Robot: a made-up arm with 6 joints. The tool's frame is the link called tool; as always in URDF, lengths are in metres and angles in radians.
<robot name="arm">
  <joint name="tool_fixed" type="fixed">
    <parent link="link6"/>
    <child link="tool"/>
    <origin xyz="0 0 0"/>
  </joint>
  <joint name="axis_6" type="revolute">
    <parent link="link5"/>
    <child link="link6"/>
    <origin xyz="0 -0.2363 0"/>
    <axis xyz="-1 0 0"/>
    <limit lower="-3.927" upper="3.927"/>
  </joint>
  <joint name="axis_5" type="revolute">
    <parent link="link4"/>
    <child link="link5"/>
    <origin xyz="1.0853 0 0"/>
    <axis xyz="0 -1 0"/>
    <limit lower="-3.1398" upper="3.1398"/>
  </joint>
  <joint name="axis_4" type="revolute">
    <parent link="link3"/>
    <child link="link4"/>
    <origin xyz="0 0 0"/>
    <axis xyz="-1 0 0"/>
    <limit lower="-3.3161" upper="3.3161"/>
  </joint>
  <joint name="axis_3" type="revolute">
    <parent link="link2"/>
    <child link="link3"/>
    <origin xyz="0 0 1.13"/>
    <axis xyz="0 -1 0"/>
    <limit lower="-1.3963" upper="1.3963"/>
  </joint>
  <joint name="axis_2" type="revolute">
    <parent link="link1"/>
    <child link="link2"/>
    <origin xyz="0 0 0"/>
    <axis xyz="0 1 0"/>
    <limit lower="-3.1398" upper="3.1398"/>
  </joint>
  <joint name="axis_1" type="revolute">
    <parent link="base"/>
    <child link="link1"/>
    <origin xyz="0 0 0.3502"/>
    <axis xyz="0 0 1"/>
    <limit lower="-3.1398" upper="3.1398"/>
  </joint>
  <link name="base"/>
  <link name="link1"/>
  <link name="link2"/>
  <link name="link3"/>
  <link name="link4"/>
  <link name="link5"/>
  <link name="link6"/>
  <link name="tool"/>
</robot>
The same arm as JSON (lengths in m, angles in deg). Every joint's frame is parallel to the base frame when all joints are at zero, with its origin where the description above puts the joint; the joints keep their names.
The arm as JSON. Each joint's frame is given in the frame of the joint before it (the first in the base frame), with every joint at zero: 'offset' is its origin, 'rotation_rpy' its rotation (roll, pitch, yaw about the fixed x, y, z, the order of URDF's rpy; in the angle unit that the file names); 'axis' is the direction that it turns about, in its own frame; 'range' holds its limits. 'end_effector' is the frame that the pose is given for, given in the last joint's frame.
{
  "length_unit": "m",
  "angle_unit": "deg",
  "chain": [
    {
      "id": "axis_1",
      "offset": [
        0.0,
        0.0,
        0.3502
      ],
      "rotation_rpy": [
        0.0,
        0.0,
        0.0
      ],
      "axis": "+z",
      "range": [
        -179.9,
        179.9
      ]
    },
    {
      "id": "axis_2",
      "offset": [
        0.0,
        0.0,
        0.0
      ],
      "rotation_rpy": [
        0.0,
        0.0,
        0.0
      ],
      "axis": "+y",
      "range": [
        -179.9,
        179.9
      ]
    },
    {
      "id": "axis_3",
      "offset": [
        0.0,
        0.0,
        1.13
      ],
      "rotation_rpy": [
        0.0,
        0.0,
        0.0
      ],
      "axis": "-y",
      "range": [
        -80.0,
        80.0
      ]
    },
    {
      "id": "axis_4",
      "offset": [
        0.0,
        0.0,
        0.0
      ],
      "rotation_rpy": [
        0.0,
        0.0,
        0.0
      ],
      "axis": "-x",
      "range": [
        -190.0,
        190.0
      ]
    },
    {
      "id": "axis_5",
      "offset": [
        1.0853,
        0.0,
        0.0
      ],
      "rotation_rpy": [
        0.0,
        0.0,
        0.0
      ],
      "axis": "-y",
      "range": [
        -179.9,
        179.9
      ]
    },
    {
      "id": "axis_6",
      "offset": [
        0.0,
        -0.2363,
        0.0
      ],
      "rotation_rpy": [
        0.0,
        0.0,
        0.0
      ],
      "axis": "-x",
      "range": [
        -225.0,
        225.0
      ]
    }
  ],
  "end_effector": {
    "offset": [
      0.0,
      0.0,
      0.0
    ],
    "rotation_rpy": [
      0.0,
      0.0,
      0.0
    ]
  }
}

